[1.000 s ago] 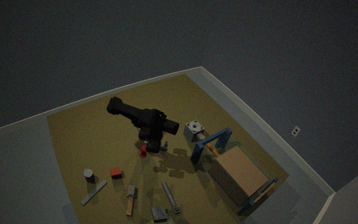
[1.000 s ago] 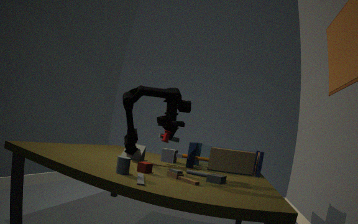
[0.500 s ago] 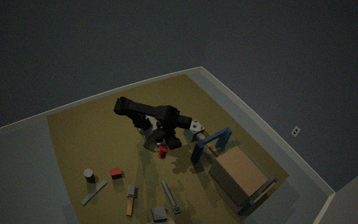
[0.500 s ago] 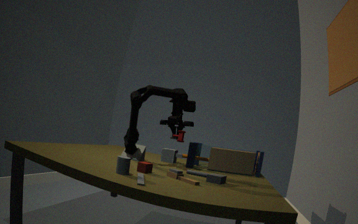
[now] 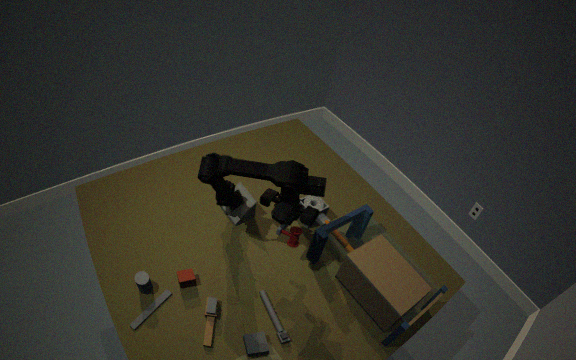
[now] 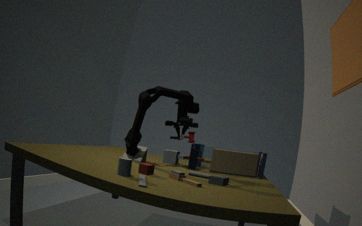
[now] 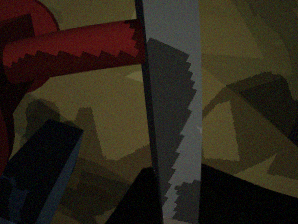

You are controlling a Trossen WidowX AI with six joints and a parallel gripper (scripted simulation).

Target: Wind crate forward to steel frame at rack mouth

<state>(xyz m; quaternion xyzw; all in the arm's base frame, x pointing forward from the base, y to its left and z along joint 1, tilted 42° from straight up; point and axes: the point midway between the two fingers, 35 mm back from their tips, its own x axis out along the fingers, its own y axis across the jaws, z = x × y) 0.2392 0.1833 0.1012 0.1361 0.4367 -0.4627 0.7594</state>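
My gripper tip is 10 mm short of the grey crank handle, 10 mm to the left of it and 10 mm below it. Also, from my gripper tip: wooden-handled tool (170 mm ahead, 350 mm to the right, 160 mm below); then grey winch (130 mm behind, 190 mm to the left, 150 mm below); then red grip (60 mm ahead, 20 mm to the right, 20 mm above).
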